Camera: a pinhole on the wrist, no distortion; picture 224 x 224 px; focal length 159.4 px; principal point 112.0 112.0 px. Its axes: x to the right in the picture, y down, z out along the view. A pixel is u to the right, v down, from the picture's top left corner.
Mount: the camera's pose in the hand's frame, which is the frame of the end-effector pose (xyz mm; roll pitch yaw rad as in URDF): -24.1 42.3 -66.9 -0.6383 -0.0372 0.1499
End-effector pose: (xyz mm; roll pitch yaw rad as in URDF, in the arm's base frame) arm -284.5 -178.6 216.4 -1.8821 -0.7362 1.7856
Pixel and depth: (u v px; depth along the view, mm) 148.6 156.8 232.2
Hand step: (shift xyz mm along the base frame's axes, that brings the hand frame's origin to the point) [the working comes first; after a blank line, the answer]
In the camera's frame: 53.3 65.3 232.2

-40.8 160.2 -190.3
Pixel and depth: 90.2 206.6 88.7
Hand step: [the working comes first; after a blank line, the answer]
In the camera's frame: -12.1 52.6 88.7

56.9 55.2 -123.3
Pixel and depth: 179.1 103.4 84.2
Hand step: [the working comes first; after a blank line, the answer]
In the camera's frame: 35.4 -4.5 84.2

10.4 65.3 -65.9
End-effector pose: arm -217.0 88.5 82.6 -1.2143 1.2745 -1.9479
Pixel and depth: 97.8 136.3 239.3
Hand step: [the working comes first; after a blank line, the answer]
In the camera's frame: -21.3 36.5 239.3

221.3 100.3 27.3
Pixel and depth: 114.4 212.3 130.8
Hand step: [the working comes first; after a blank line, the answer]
In the camera's frame: 2.0 82.3 130.8

117.7 149.7 -7.9
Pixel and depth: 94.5 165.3 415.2
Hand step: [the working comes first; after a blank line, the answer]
In the camera's frame: -45.6 138.8 415.2

404.9 190.7 38.3
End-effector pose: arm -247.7 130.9 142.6 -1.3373 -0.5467 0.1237
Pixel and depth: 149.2 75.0 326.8
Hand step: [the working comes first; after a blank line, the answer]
In the camera's frame: 76.3 -75.9 326.8

45.9 287.3 -94.7
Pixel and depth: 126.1 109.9 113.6
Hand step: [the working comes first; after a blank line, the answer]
In the camera's frame: 10.0 -1.5 113.6

22.2 53.2 -99.9
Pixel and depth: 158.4 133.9 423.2
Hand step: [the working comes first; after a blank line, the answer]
In the camera's frame: 123.2 58.1 423.2

145.1 338.6 -224.9
